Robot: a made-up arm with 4 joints.
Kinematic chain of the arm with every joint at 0, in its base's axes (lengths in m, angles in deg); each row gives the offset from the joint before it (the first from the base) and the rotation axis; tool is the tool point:
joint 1: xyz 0 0 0.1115 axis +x
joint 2: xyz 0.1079 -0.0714 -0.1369 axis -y
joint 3: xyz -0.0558 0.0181 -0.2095 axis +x
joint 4: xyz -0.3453 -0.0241 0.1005 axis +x
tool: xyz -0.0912 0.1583 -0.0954
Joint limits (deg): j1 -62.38..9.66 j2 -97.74..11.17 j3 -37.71..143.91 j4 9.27..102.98
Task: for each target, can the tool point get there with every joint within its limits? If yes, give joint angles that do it. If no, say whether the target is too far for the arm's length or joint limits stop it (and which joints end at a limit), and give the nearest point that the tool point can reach.
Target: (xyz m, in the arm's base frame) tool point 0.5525 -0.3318 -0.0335
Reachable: no: joint limits stop it (at a limit: joint 1, joint 2, joint 4) | nearest point 0.2167 -0.2258 0.4232 | short by 0.577 m
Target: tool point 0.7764 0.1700 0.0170
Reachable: no: joint limits stop it (at a limit: joint 1, joint 2, joint 4) | nearest point 0.2336 0.3112 0.2563 | short by 0.610 m
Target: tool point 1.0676 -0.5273 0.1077
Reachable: no: too far | nearest point 0.2214 -0.2151 0.4243 | short by 0.956 m
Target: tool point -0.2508 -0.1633 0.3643
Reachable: yes | joints -15.02 -47.23 74.40 67.82
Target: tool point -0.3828 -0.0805 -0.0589
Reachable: yes | joints -38.65 2.65 20.84 43.16
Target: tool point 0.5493 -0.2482 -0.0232
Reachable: no: joint limits stop it (at a limit: joint 1, joint 2, joint 4) | nearest point 0.2281 -0.1971 0.4265 | short by 0.555 m
